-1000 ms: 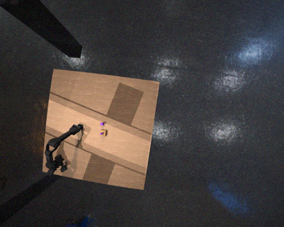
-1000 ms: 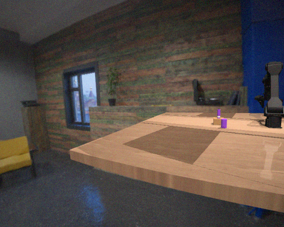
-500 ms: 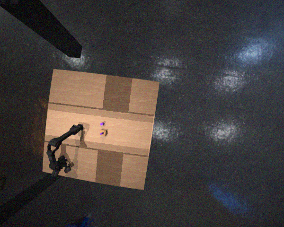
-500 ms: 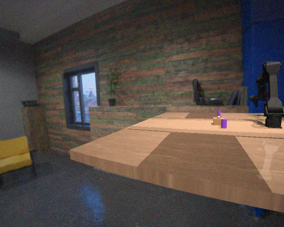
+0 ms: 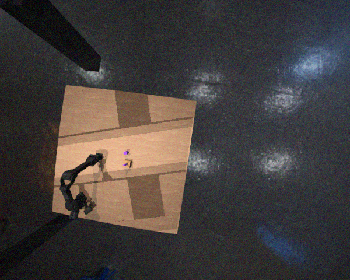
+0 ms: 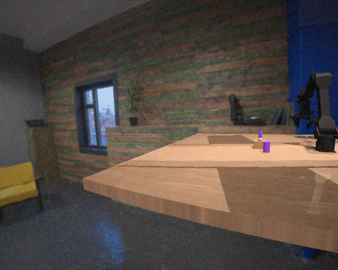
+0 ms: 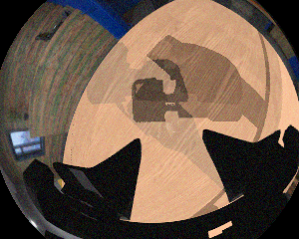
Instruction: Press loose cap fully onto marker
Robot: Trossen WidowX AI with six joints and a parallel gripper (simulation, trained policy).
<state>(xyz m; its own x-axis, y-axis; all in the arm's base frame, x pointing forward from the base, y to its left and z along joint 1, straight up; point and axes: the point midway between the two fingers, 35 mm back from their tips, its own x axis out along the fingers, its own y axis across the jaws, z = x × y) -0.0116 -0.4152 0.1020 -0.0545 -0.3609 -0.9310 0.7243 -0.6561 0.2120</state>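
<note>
Right now my gripper tip is 28 cm short of the purple cap, 51 cm to the right of it and 4 cm above it. Also, from my gripper tip: purple marker 31 cm ahead, 41 cm to the left, 1 cm above; then tan holder block 31 cm ahead, 41 cm to the left, 5 cm below.
</note>
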